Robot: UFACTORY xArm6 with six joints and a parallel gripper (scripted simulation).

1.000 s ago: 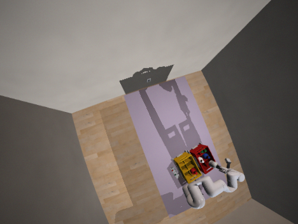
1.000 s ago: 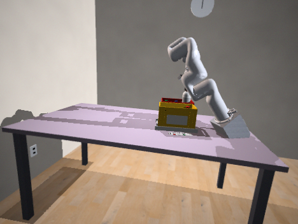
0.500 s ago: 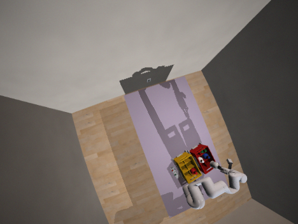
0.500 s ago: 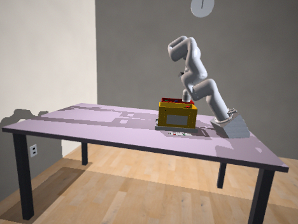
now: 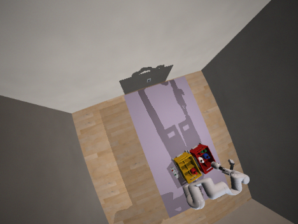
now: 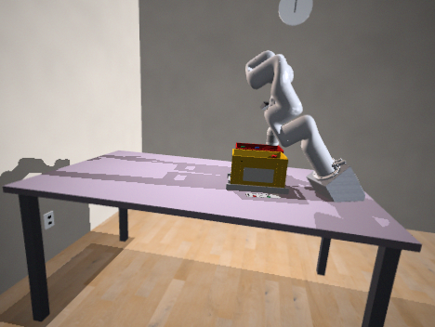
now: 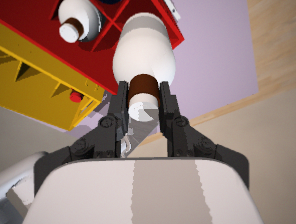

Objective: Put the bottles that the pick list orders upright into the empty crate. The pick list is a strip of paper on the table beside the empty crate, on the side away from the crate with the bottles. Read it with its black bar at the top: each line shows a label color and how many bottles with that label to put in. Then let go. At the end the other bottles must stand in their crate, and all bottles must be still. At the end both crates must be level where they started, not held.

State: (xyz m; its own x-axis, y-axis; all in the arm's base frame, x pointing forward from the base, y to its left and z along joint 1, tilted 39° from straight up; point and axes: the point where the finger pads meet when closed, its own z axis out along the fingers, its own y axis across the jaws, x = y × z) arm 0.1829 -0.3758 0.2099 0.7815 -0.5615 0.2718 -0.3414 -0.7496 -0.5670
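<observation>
Right now the white bottle is 7 cm below my hand. Also, from my hand: red crate: 7 cm ahead, 7 cm to the left, 24 cm below; blue-label bottle: 8 cm ahead, 3 cm to the left, 24 cm below; green-label bottle: 17 cm ahead, 6 cm to the left, 24 cm below.
</observation>
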